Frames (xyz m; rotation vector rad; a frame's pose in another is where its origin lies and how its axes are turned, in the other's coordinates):
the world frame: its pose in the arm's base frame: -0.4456 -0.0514 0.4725 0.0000 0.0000 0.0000
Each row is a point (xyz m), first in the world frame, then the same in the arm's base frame.
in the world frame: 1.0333 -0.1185 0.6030
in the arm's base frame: 0.5877 -0.1699 1.0755
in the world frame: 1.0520 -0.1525 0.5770
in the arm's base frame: 0.6064 -0.2039 1.0495
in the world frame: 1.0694 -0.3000 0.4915
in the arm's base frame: 0.6238 -0.3514 0.9640
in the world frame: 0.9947 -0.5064 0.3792
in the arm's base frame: 0.5491 -0.5578 0.8517
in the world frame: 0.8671 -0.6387 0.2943
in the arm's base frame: 0.4215 -0.6901 0.7668
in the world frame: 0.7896 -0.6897 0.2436
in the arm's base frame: 0.3440 -0.7411 0.7161
